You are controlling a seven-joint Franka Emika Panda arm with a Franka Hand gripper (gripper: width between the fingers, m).
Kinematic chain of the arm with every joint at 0, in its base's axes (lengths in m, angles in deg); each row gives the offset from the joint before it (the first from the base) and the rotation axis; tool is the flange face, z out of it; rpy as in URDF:
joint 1: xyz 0 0 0.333 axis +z
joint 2: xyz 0 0 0 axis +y
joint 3: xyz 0 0 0.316 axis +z
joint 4: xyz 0.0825 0 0 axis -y
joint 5: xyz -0.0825 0 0.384 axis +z
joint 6: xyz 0 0 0 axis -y
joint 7: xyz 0.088 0 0 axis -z
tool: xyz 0 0 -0.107 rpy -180 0 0
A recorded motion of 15 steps. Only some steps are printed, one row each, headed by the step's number.
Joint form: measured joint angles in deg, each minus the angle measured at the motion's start. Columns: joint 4, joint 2, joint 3, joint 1, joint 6, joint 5, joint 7.
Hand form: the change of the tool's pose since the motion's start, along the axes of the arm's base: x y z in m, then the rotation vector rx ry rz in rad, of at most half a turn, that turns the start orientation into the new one. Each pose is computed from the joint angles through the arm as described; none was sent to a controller.
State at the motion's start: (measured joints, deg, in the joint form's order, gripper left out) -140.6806 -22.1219 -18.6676 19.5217 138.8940 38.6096 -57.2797
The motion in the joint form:
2: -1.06 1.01 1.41 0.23 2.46 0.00 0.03
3: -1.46 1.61 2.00 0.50 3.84 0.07 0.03
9: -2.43 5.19 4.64 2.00 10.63 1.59 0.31
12: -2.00 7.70 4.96 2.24 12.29 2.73 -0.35
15: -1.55 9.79 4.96 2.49 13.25 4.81 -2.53
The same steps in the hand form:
2: 0.0005 0.0110 -0.0118 -0.0272 0.0008 0.0019
3: 0.0013 0.0164 -0.0173 -0.0404 -0.0014 0.0016
9: 0.0078 0.0419 -0.0410 -0.0879 -0.0152 -0.0158
12: 0.0141 0.0450 -0.0547 -0.1021 -0.0065 -0.0255
15: 0.0191 0.0460 -0.0668 -0.1075 -0.0043 -0.0230

